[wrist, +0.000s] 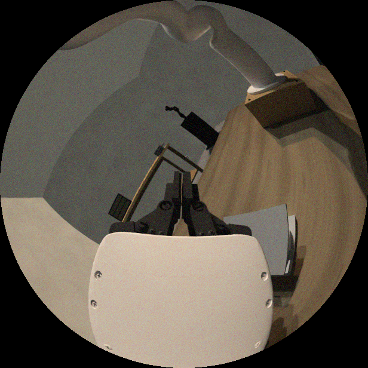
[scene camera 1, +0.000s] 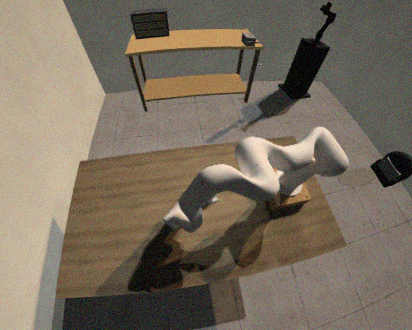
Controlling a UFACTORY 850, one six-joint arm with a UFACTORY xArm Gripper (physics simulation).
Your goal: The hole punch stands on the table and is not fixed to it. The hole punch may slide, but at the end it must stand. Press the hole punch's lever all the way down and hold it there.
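Note:
The hole punch stands on the table. In the wrist view its flat grey lever faces up at the lower right, with a dark base under it, and my gripper's white body hides part of it. How far the lever is down cannot be told. In the scene view the arm hides most of the hole punch; a small light edge shows beside the wrist. My gripper is shut and empty. Its fingertips are left of the hole punch in the wrist view, with no contact visible. In the scene view its fingers cannot be made out.
The arm's wooden base block stands on the table's right part in the scene view. A second table with a dark drawer unit and a black pedestal stand at the back. A pale wall borders the left.

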